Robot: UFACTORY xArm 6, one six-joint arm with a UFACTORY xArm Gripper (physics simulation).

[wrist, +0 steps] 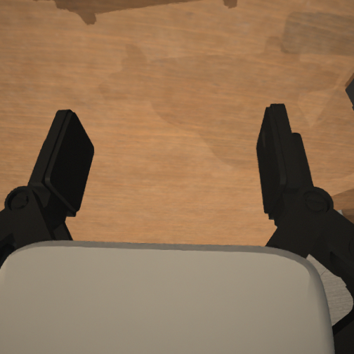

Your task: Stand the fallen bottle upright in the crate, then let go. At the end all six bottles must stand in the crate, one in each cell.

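My gripper [169, 126] is open and empty in the wrist view, its two black fingers wide apart above the wooden table top [175, 200]. The fallen bottle, the crate and the other bottles do not show in this view. The pale housing in front of the camera hides the lower part of the picture.
The corner of a dark grey object [351, 92] shows at the right edge; too little shows to tell what it is. A light grey, finely lined surface [334, 294] shows at the lower right, behind the right finger's linkage. Shadows lie across the wood.
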